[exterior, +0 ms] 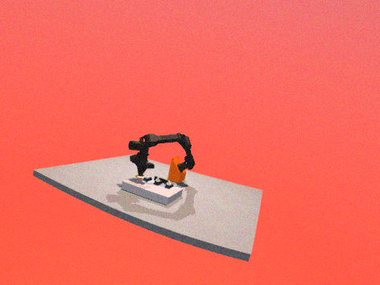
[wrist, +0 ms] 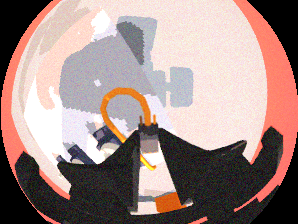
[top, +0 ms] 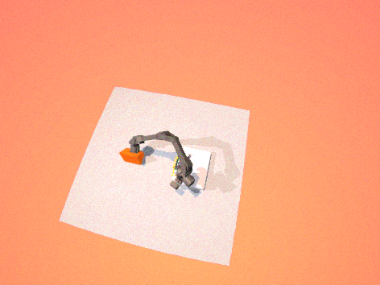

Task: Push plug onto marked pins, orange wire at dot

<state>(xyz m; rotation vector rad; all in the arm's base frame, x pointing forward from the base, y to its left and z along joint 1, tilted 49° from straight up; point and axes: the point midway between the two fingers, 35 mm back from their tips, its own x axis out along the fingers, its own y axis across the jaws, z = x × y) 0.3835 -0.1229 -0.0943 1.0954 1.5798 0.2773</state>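
The dark servo lies 13 cm to the left of my gripper tip, 2 cm below it and 1 cm behind it.
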